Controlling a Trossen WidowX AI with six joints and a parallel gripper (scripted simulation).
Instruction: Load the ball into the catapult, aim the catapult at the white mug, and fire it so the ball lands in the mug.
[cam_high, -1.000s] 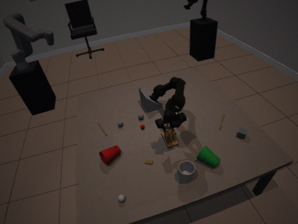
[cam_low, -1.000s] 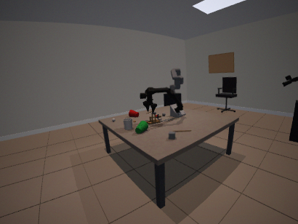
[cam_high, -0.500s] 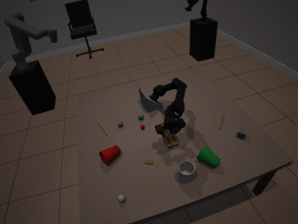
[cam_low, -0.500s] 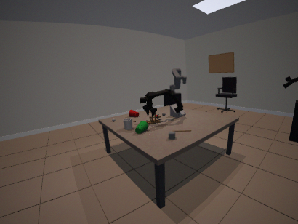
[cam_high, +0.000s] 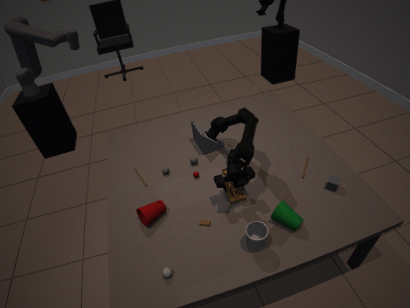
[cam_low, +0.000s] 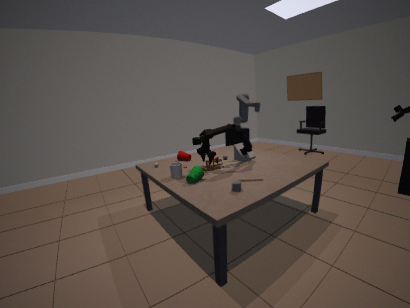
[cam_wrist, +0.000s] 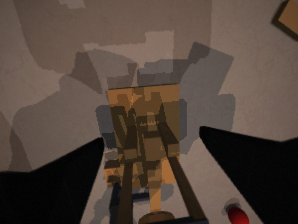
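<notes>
The red ball is 21 cm behind my gripper tip, 14 cm to the right of it and 4 cm below it. Also, from my gripper tip: wooden catapult 6 cm behind, 2 cm to the left; white mug 28 cm ahead, 3 cm below, 2 cm to the right; small wood block 19 cm to the right, 10 cm ahead, 5 cm below.
</notes>
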